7 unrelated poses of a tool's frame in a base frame.
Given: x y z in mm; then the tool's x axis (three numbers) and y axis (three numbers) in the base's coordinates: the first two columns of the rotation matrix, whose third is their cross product.
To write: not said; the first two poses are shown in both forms.
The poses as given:
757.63 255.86 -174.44 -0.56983 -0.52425 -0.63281 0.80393 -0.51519 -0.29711
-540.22 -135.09 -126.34 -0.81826 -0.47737 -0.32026 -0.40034 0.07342 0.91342
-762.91 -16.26 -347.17 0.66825 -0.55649 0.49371 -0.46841 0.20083 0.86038
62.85 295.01 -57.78 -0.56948 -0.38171 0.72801 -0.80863 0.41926 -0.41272
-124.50 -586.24 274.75 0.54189 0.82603 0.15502 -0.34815 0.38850 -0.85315
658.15 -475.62 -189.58 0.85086 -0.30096 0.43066 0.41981 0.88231 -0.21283
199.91 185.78 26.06 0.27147 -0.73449 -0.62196 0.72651 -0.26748 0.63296
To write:
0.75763 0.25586 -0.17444 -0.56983 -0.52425 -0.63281 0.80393 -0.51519 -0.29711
-0.54022 -0.13509 -0.12634 -0.81826 -0.47737 -0.32026 -0.40034 0.07342 0.91342
-0.76291 -0.01626 -0.34717 0.66825 -0.55649 0.49371 -0.46841 0.20083 0.86038
0.06285 0.29501 -0.05778 -0.56948 -0.38171 0.72801 -0.80863 0.41926 -0.41272
-0.12450 -0.58624 0.27475 0.54189 0.82603 0.15502 -0.34815 0.38850 -0.85315
0.65815 -0.47562 -0.18958 0.85086 -0.30096 0.43066 0.41981 0.88231 -0.21283
0.19991 0.18578 0.02606 0.27147 -0.73449 -0.62196 0.72651 -0.26748 0.63296

